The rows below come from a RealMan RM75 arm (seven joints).
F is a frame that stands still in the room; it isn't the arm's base.
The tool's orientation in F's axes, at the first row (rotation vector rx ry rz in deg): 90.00, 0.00, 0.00
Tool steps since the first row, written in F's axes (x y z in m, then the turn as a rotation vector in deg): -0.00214, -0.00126, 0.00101, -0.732, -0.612, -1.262; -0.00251, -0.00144, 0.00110, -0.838, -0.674, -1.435; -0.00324, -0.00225, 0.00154, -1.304, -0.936, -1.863; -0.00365, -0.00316, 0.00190, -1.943, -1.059, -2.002; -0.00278, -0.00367, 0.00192, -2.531, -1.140, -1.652; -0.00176, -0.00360, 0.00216, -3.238, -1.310, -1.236; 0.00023, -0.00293, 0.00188, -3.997, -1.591, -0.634; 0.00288, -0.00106, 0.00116, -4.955, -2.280, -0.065; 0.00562, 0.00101, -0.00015, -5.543, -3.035, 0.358; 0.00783, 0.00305, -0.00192, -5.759, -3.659, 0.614; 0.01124, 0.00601, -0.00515, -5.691, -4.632, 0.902; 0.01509, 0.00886, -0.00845, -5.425, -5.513, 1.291
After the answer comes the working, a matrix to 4 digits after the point.
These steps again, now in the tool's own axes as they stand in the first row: -0.00214, 0.00101, 0.00126, -0.732, -1.262, 0.612; -0.00251, 0.00110, 0.00144, -0.838, -1.435, 0.674; -0.00324, 0.00154, 0.00225, -1.304, -1.863, 0.936; -0.00365, 0.00190, 0.00316, -1.943, -2.002, 1.059; -0.00278, 0.00192, 0.00367, -2.531, -1.652, 1.140; -0.00176, 0.00216, 0.00360, -3.238, -1.236, 1.310; 0.00023, 0.00188, 0.00293, -3.997, -0.634, 1.591; 0.00288, 0.00116, 0.00106, -4.955, -0.065, 2.280; 0.00562, -0.00015, -0.00101, -5.543, 0.358, 3.035; 0.00783, -0.00192, -0.00305, -5.759, 0.614, 3.659; 0.01124, -0.00515, -0.00601, -5.691, 0.902, 4.632; 0.01509, -0.00845, -0.00886, -5.425, 1.291, 5.513
The tool's axes in the first row as the columns of a matrix, in F's axes (rounded; the answer above uses it unrounded):
1.0000, 0.0000, 0.0000
0.0000, 0.0000, -1.0000
0.0000, 1.0000, 0.0000

